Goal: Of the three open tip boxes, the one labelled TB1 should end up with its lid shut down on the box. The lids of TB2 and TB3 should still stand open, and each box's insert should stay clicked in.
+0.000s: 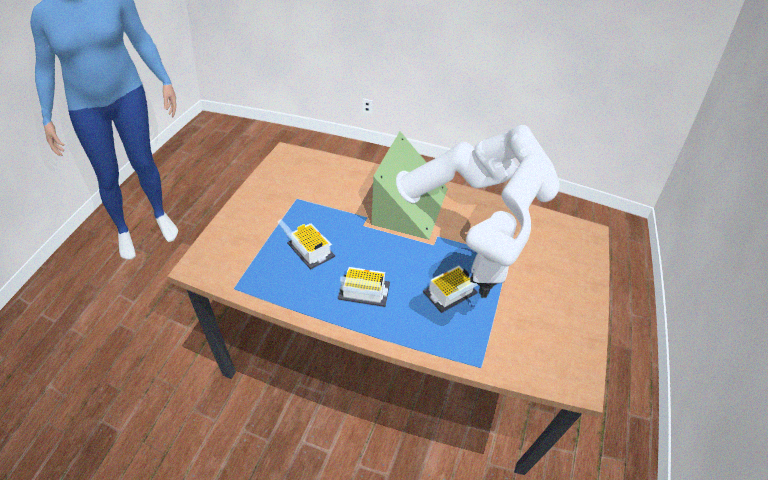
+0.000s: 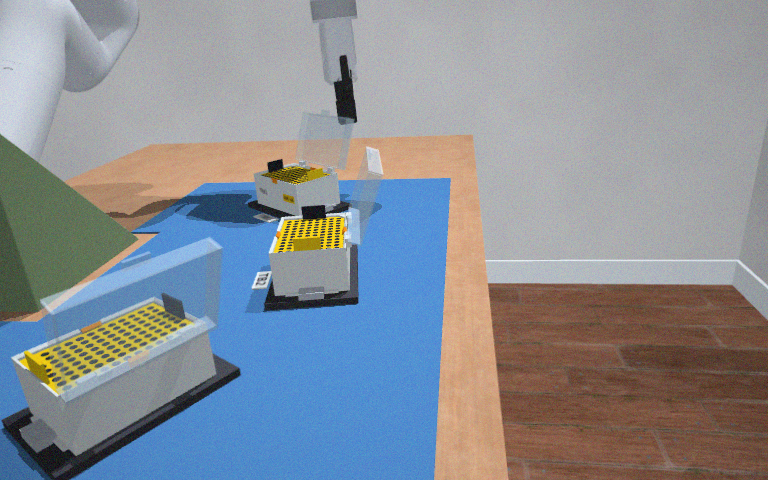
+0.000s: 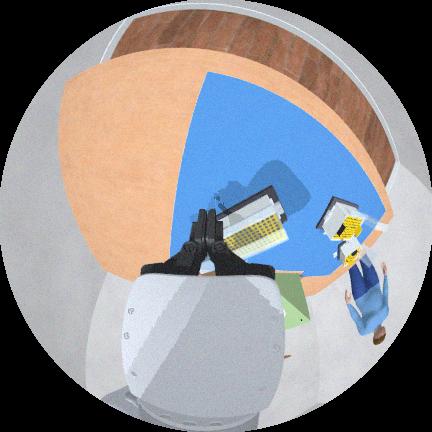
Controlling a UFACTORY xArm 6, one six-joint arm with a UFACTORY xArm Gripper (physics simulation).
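Pixels of known places: gripper, fingertip midpoint: (image 1: pixel 483 294) (image 2: pixel 347 123) (image 3: pixel 208 218); arm's base, origin of the base link: (image 1: pixel 407 187).
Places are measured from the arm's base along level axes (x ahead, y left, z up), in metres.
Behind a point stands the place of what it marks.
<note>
Three white tip boxes with yellow inserts stand on dark bases, lids open. The card TB2 (image 2: pixel 261 280) @(x 0.353, y -0.014, z -0.124 m) lies by the middle box (image 1: pixel 362 291) @(x 0.483, y 0.022, z -0.043 m) (image 2: pixel 308 271) @(x 0.429, y -0.056, z -0.090 m) (image 3: pixel 336 220) @(x 0.413, y 0.063, z -0.084 m), whose clear lid (image 2: pixel 368 189) @(x 0.501, y -0.041, z 0.000 m) stands up. The right-hand box (image 1: pixel 447 294) (image 2: pixel 277 192) @(x 0.293, y 0.232, z -0.087 m) (image 3: pixel 250 209) @(x 0.354, y 0.292, z -0.098 m) has a tilted-up clear lid (image 2: pixel 323 138) @(x 0.350, y 0.334, z -0.021 m); its card (image 2: pixel 264 217) @(x 0.272, y 0.214, z -0.124 m) is unreadable. The left-hand box (image 1: pixel 312 250) (image 2: pixel 141 384) @(x 0.355, y -0.267, z -0.090 m) has its lid (image 1: pixel 284 228) @(x 0.386, y -0.299, z 0.016 m) (image 2: pixel 206 271) @(x 0.415, y -0.245, z -0.001 m) up; its label does not show readably. Inserts look seated. My gripper (image 1: pixel 484 293) @(x 0.386, y 0.377, z -0.004 m) (image 2: pixel 347 121) @(x 0.386, y 0.377, z -0.004 m) (image 3: pixel 208 218) @(x 0.386, y 0.377, z -0.004 m) is shut and empty, close by the right-hand lid's upper edge; contact is unclear.
The blue mat (image 1: pixel 396 325) @(x 0.507, y 0.148, z -0.126 m) (image 2: pixel 339 396) @(x 0.502, y -0.224, z -0.126 m) (image 3: pixel 235 125) @(x 0.482, y 0.370, z -0.126 m) lies on the wooden table (image 1: pixel 555 316) @(x 0.278, y 0.646, z -0.129 m) (image 2: pixel 470 367) @(x 0.610, y -0.170, z -0.129 m) (image 3: pixel 115 150) @(x 0.390, y 0.584, z -0.129 m). A green wedge mount (image 1: pixel 396 209) @(x 0.107, y -0.004, z -0.023 m) (image 2: pixel 45 243) @(x 0.109, y -0.054, z -0.060 m) (image 3: pixel 295 300) @(x 0.108, y -0.034, z 0.000 m) carries the arm behind the mat. A person (image 1: pixel 101 84) (image 3: pixel 369 295) stands beyond the table's left end.
</note>
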